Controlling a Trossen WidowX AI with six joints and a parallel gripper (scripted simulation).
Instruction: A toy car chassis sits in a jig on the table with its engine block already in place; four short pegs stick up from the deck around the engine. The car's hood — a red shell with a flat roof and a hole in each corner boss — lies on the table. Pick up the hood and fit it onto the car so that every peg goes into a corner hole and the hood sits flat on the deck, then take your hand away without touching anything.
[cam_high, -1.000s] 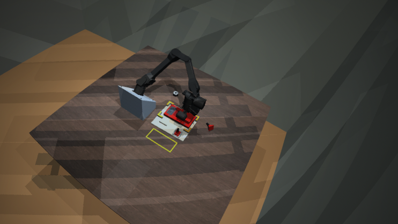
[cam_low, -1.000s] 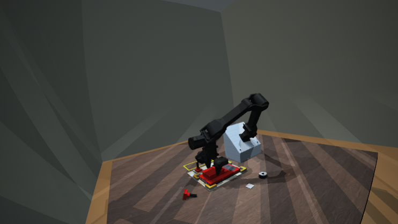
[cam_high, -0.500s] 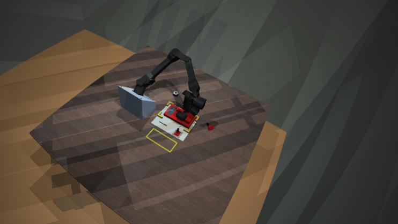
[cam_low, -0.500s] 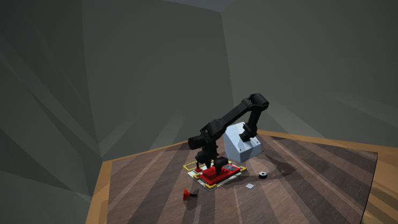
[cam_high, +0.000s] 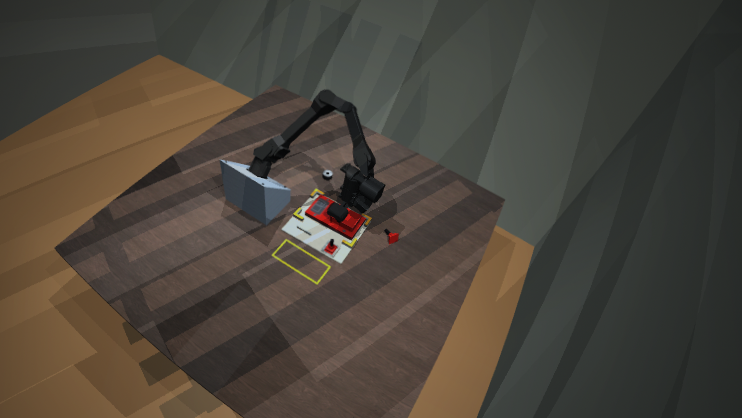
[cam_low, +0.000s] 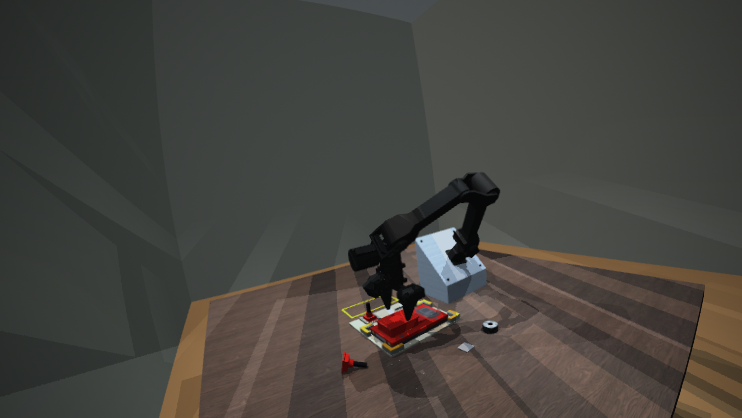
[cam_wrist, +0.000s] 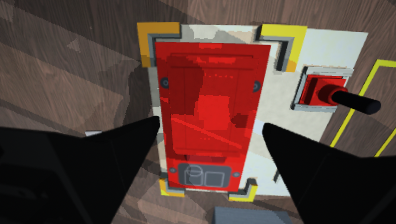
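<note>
My gripper tip is now 20 mm above the red hood. The rest, counted from my gripper tip: black ring 190 mm behind, 150 mm to the left, 50 mm below; then grey engine block 40 mm below, 10 mm to the left.
</note>
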